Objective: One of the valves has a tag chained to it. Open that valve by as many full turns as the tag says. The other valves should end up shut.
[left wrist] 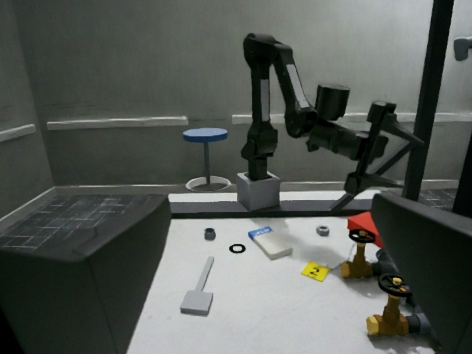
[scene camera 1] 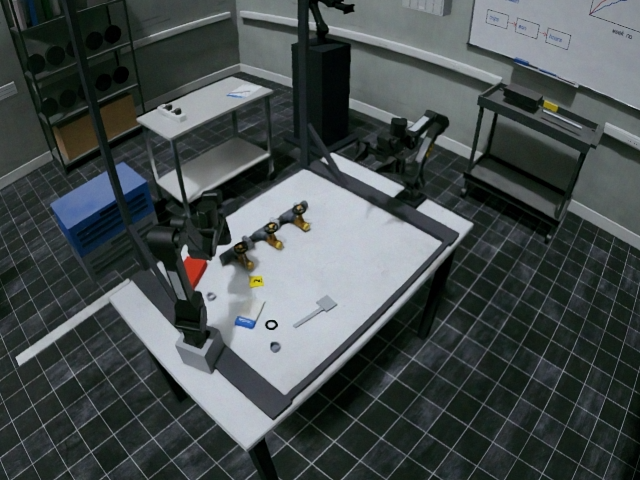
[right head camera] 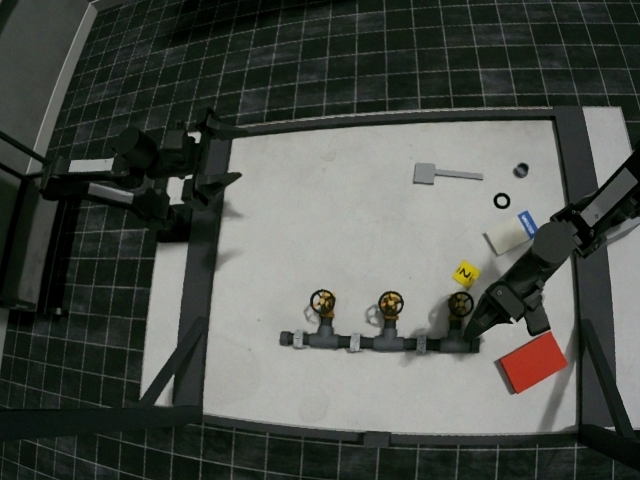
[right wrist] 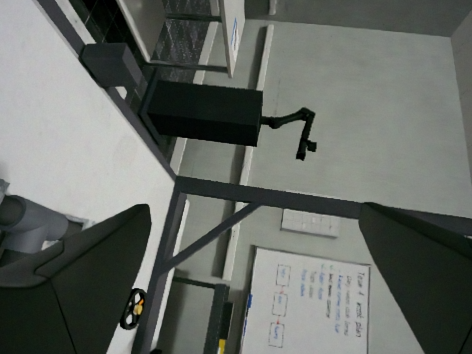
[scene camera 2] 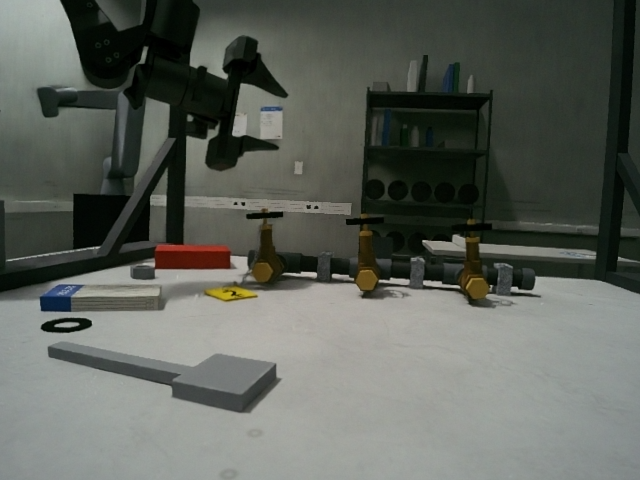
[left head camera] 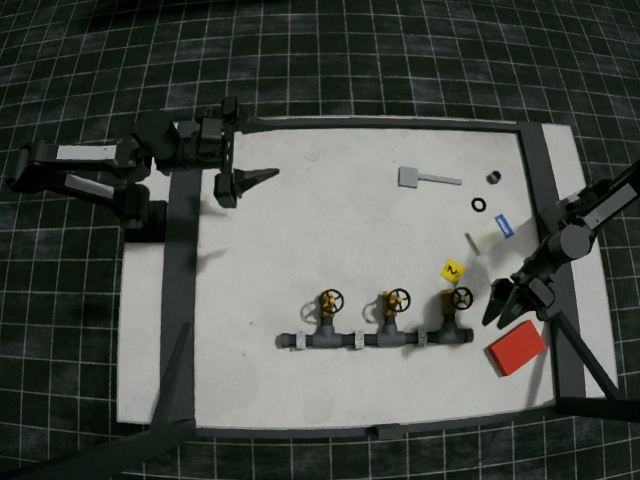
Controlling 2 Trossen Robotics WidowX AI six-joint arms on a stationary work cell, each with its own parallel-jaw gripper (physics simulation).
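Pixels of known places: left gripper, fingertip midpoint: [left wrist: 271, 205] [scene camera 1: 364, 165] [right head camera: 244, 152] [left head camera: 280, 148]; right gripper, fingertip midpoint: [left wrist: 413, 166] [scene camera 1: 221, 205] [right head camera: 464, 337] [right wrist: 256, 213] [scene camera 2: 282, 122] [left head camera: 490, 326]; left arm's base, link origin: [scene camera 1: 411, 195] [right head camera: 172, 221] [left head camera: 144, 220]; right arm's base, link origin: [left wrist: 257, 176] [scene camera 1: 196, 337].
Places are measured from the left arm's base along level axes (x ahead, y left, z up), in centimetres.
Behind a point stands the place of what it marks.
Three brass valves with black handwheels stand on a dark pipe. A yellow tag [left head camera: 452, 270] {x 72.4, y -13.7, z -1.8 cm} [right head camera: 466, 273] {x 72.6, y -13.8, z -1.8 cm} [scene camera 2: 230, 293] {x 72.4, y -13.4, z -1.8 cm} [left wrist: 315, 271] {x 72.2, y -13.8, z -1.8 cm} marked 2 lies on the table, chained to the rightmost valve [left head camera: 461, 298] {x 70.5, y -22.0, z 8.2 cm} [right head camera: 460, 304] {x 70.7, y -22.0, z 8.4 cm} in the head views. The middle valve [left head camera: 398, 300] {x 57.0, y -21.7, z 8.3 cm} [scene camera 2: 366, 248] {x 56.9, y -20.7, z 3.9 cm} and the leftmost valve [left head camera: 331, 301] {x 43.6, y -21.3, z 8.4 cm} [right head camera: 323, 302] {x 44.1, y -21.5, z 8.2 cm} have no tag. How far each is open cannot be told. My right gripper [left head camera: 492, 324] {x 70.9, y -29.4, z 21.5 cm} [scene camera 2: 281, 121] {x 70.9, y -29.4, z 21.5 cm} [right wrist: 256, 213] {x 70.9, y -29.4, z 21.5 cm} is open and empty, raised near the tagged valve. My left gripper [left head camera: 279, 148] {x 35.2, y 0.0, z 31.6 cm} [left wrist: 271, 205] {x 35.2, y 0.0, z 31.6 cm} is open and empty, raised far from the valves.
A red block [left head camera: 516, 347] {x 85.7, y -33.0, z 0.9 cm} [scene camera 2: 192, 256] {x 85.0, y -29.5, z -0.1 cm} lies beyond the pipe's right end. A cream-and-blue box [left head camera: 485, 239] {x 81.4, y -6.8, z -0.7 cm}, a black ring [left head camera: 473, 204] {x 80.0, y 2.7, z -2.0 cm}, a dark cylindrical piece [left head camera: 494, 177] {x 87.2, y 10.1, z -1.9 cm} and a grey paddle [left head camera: 408, 177] {x 63.8, y 9.5, z -1.1 cm} lie at the upper right. A grey nut [scene camera 2: 142, 271] {x 87.1, y -18.4, z -1.0 cm} [left wrist: 322, 230] {x 86.7, y -19.2, z -0.6 cm} lies near the box.
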